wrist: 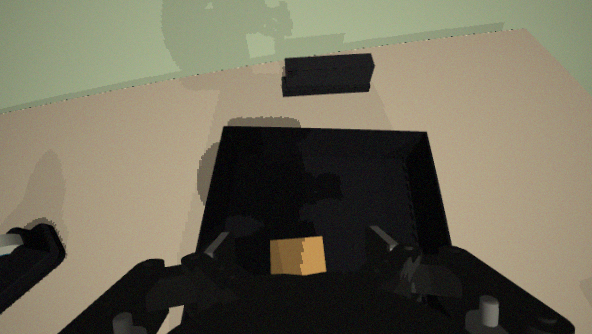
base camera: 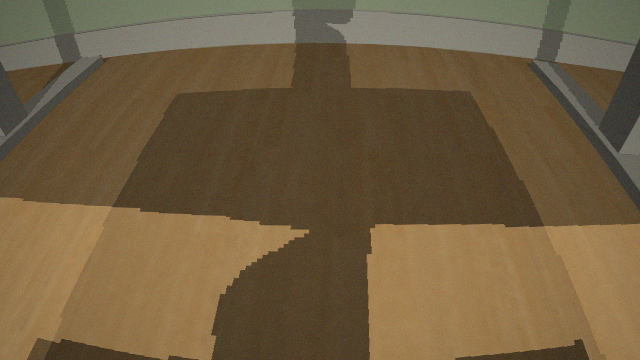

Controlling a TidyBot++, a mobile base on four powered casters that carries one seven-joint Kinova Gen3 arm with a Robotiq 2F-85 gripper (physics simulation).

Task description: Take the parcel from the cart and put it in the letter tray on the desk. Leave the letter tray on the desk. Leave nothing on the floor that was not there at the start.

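Places are measured from the arm's base along level axes (x ahead, y left, z up), in millimetres.
Pixels of known places: gripper, fingertip midpoint: (wrist: pixel 300 243).
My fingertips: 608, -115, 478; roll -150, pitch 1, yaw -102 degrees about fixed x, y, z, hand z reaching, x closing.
For each thing: its top centre in the pictures, then the offset to it from my fingertips, as dx, dy, dz. "spot": a spot on its surface instead. Level surfaces: height alone.
- parcel at its top centre: (wrist: pixel 297 262) -2, +5, -101
- black letter tray at a spot on its surface: (wrist: pixel 438 190) spot: +27, -163, -84
- desk at its surface level: dz -154
- small black block-like object at its top centre: (wrist: pixel 327 61) +272, -116, -100
- dark object at a spot on its surface: (wrist: pixel 32 265) spot: +78, +339, -140
The parcel (wrist: pixel 297 256), an orange-tan box, lies inside the black letter tray (wrist: pixel 438 190) on the desk (wrist: pixel 500 125) in the wrist view. Its lower part is hidden behind the gripper's body. My gripper (wrist: pixel 300 243) is open, with its fingertips apart on either side of the parcel in the picture and clear gaps to both sides; it is above the tray. The cart does not show in the wrist view.
A small black block-like object (wrist: pixel 327 75) stands on the desk behind the tray. A dark object (wrist: pixel 32 265) is at the left. The green wall is behind the desk. Grey leg frames (base camera: pixel 55 102) (base camera: pixel 585 120) stand at both sides in the base camera view.
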